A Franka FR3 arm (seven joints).
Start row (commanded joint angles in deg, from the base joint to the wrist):
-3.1, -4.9, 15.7, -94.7, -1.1, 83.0, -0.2
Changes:
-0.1, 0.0, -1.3, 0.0, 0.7, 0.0, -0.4
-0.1, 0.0, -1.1, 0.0, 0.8, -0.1, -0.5
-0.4, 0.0, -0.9, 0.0, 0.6, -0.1, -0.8
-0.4, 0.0, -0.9, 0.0, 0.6, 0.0, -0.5
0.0, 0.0, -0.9, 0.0, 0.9, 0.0, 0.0
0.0, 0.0, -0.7, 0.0, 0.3, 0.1, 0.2
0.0, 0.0, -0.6, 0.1, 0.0, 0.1, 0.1
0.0, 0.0, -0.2, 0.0, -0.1, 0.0, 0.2
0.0, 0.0, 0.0, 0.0, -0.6, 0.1, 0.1
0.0, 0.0, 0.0, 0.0, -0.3, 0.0, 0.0
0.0, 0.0, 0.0, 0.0, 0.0, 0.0, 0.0
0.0, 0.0, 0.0, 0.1, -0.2, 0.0, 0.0
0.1, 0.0, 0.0, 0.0, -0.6, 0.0, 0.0
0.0, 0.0, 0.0, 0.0, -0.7, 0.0, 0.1
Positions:
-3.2, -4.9, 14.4, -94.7, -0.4, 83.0, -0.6
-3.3, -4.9, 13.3, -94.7, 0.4, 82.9, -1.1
-3.7, -4.9, 12.4, -94.7, 1.0, 82.8, -1.9
-4.1, -4.9, 11.5, -94.7, 1.6, 82.8, -2.4
-4.1, -4.9, 10.6, -94.7, 2.5, 82.8, -2.4
-4.1, -4.9, 9.9, -94.7, 2.8, 82.9, -2.2
-4.1, -4.9, 9.3, -94.6, 2.8, 83.0, -2.1
-4.1, -4.9, 9.1, -94.6, 2.7, 83.0, -1.9
-4.1, -4.9, 9.1, -94.6, 2.1, 83.1, -1.8
-4.1, -4.9, 9.1, -94.6, 1.8, 83.1, -1.8
-4.1, -4.9, 9.1, -94.6, 1.8, 83.1, -1.8
-4.1, -4.9, 9.1, -94.5, 1.6, 83.1, -1.8
-4.0, -4.9, 9.1, -94.5, 1.0, 83.1, -1.8
-4.0, -4.9, 9.1, -94.5, 0.3, 83.1, -1.7

